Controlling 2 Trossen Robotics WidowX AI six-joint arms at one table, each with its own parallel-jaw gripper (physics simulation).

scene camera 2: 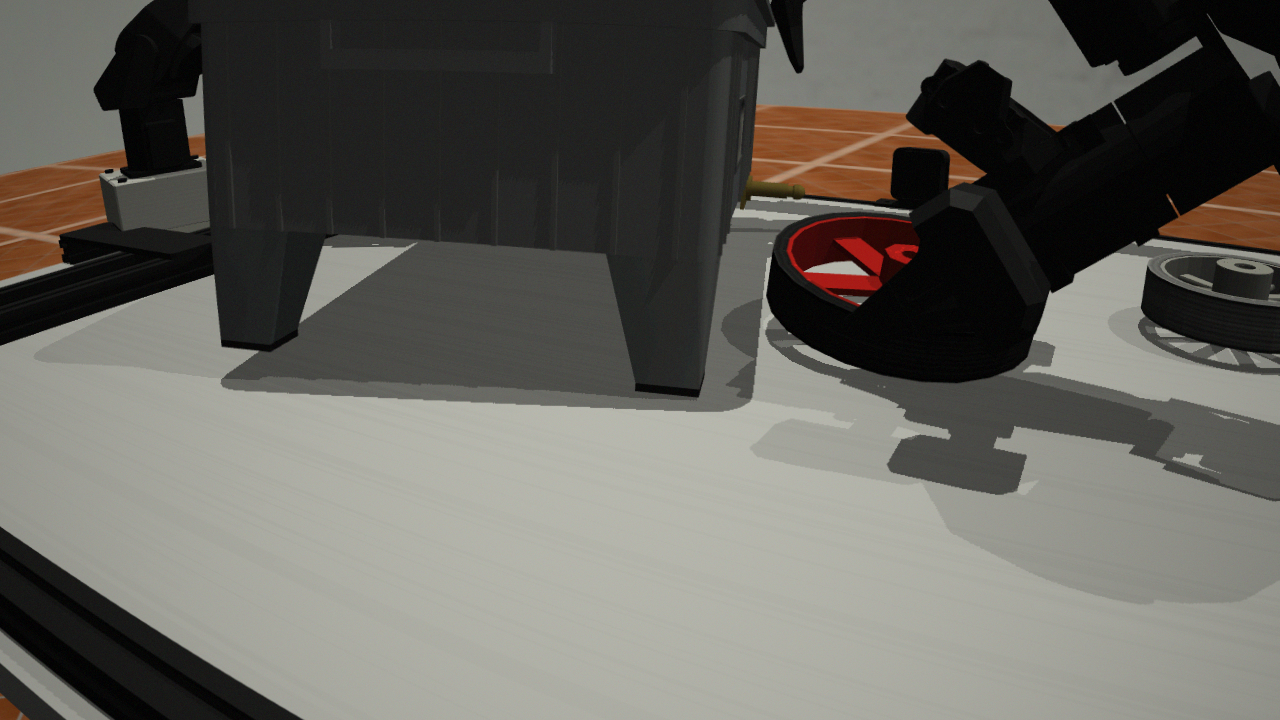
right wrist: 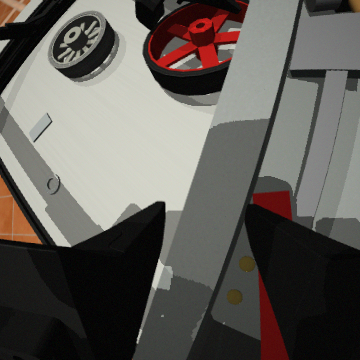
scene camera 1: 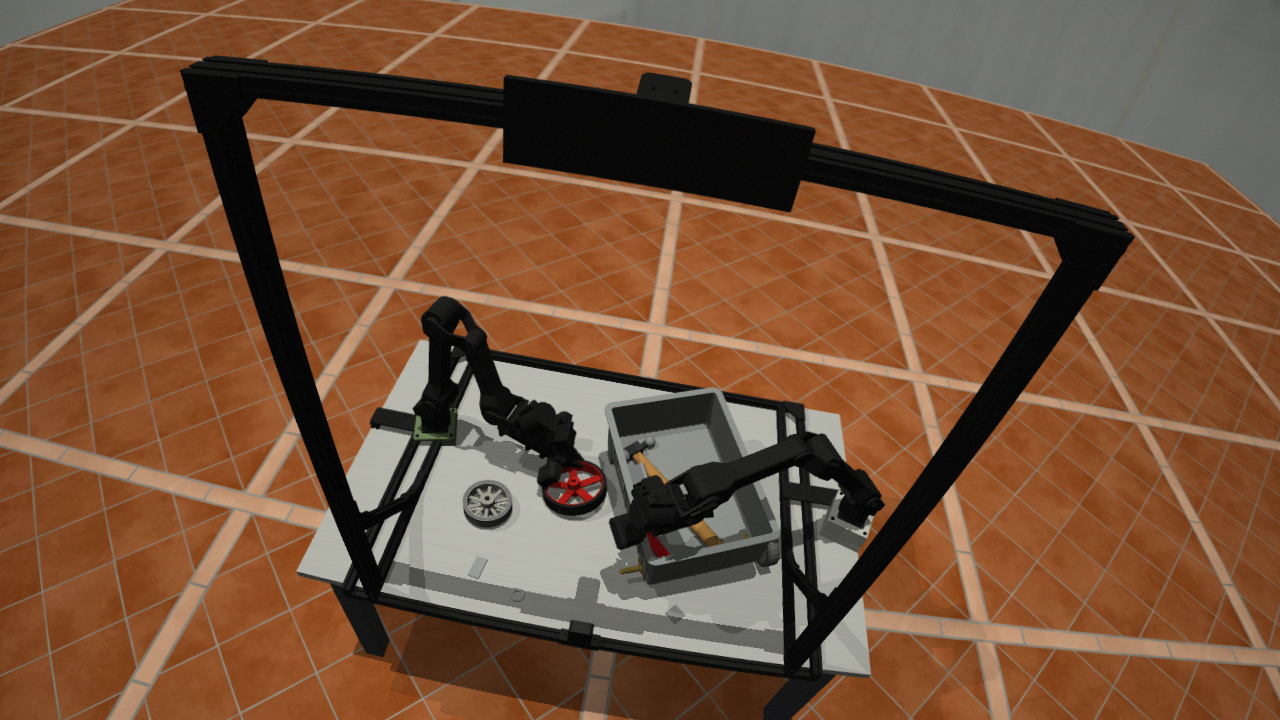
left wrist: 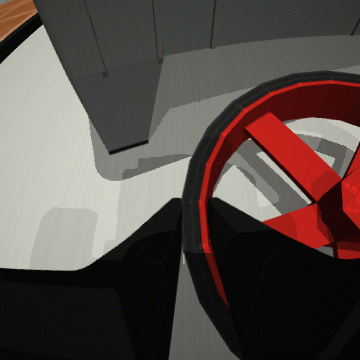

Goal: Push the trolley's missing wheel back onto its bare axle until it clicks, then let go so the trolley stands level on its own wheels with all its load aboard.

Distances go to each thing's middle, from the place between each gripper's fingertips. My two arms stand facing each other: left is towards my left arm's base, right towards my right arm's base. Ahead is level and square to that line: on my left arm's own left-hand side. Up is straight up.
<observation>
I see the red-spoked wheel (scene camera 2: 808,305) 70 mm behind my left hand. From my left hand the other things lie so: wooden-handled hammer (scene camera 1: 634,451) 60 mm behind, 210 mm to the right, 50 mm above; then red-handled tool (right wrist: 270,334) 210 mm behind, 210 mm to the right, 40 mm above; then grey trolley tub (scene camera 2: 632,136) 50 mm behind, 250 mm to the right, 70 mm above.
I see the red-handled tool 60 mm to the right of my right hand and 60 mm below it. The rest, counted from my right hand: red-spoked wheel (140 mm ahead, 150 mm to the left, 100 mm below); wooden-handled hammer (150 mm ahead, 60 mm to the right, 50 mm below); grey trolley tub (160 mm ahead, 100 mm to the right, 30 mm below).
</observation>
